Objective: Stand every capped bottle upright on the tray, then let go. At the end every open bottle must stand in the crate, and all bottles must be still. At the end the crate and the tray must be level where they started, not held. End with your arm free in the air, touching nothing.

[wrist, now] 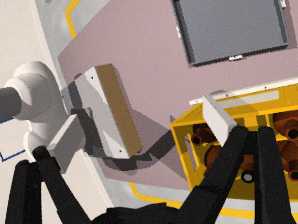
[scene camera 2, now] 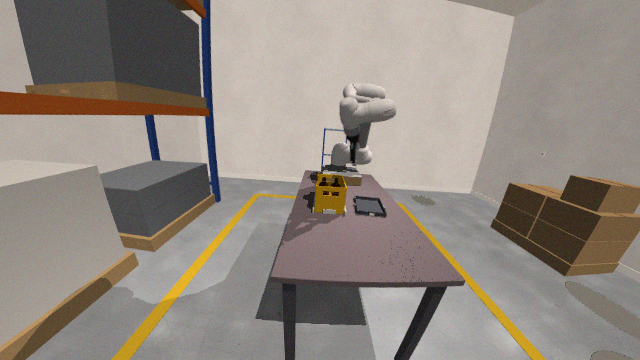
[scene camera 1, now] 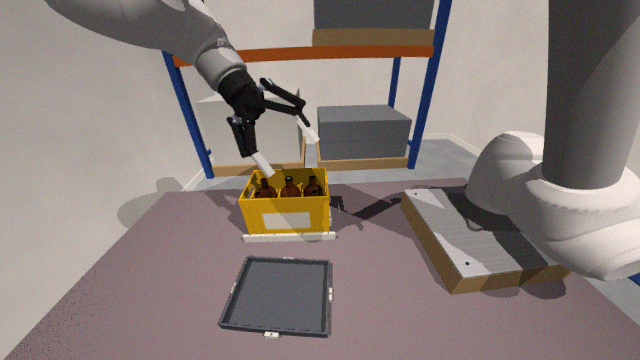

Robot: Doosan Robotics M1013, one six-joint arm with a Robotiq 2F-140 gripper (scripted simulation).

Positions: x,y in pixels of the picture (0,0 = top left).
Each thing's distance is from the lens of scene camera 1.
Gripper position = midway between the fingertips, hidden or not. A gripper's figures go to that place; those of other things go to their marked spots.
gripper [scene camera 1: 292,159]: 0.44 m
dark grey tray [scene camera 1: 290,295]: 0.59 m
